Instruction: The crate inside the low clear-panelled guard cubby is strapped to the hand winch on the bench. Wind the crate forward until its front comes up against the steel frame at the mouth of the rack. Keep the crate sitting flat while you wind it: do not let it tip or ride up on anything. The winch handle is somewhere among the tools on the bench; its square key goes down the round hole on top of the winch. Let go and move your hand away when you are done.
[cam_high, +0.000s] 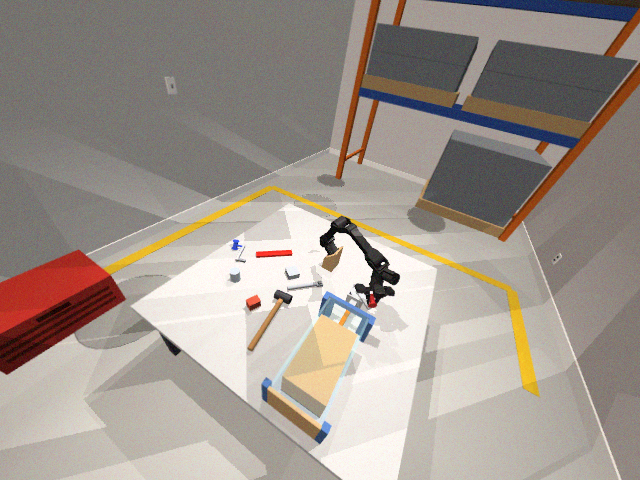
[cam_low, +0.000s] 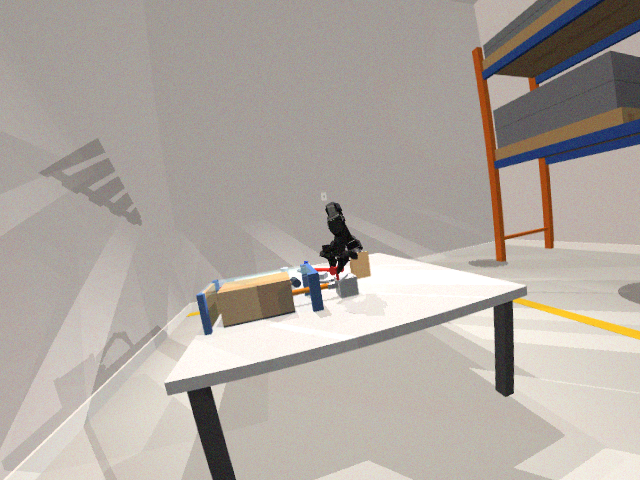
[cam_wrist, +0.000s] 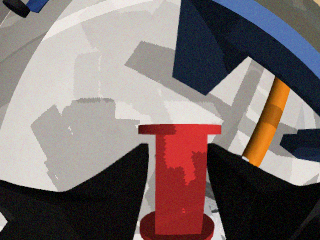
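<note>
Now: the red-knobbed winch handle 4 cm to the right of my gripper tip, 3 cm below it and 3 cm behind it. From my gripper tip the other things lie so: grey hand winch 11 cm to the right, 10 cm below, 7 cm behind; red knob 1 cm to the right, 1 cm behind; frame 10 cm ahead, 7 cm to the right, 3 cm below.
</note>
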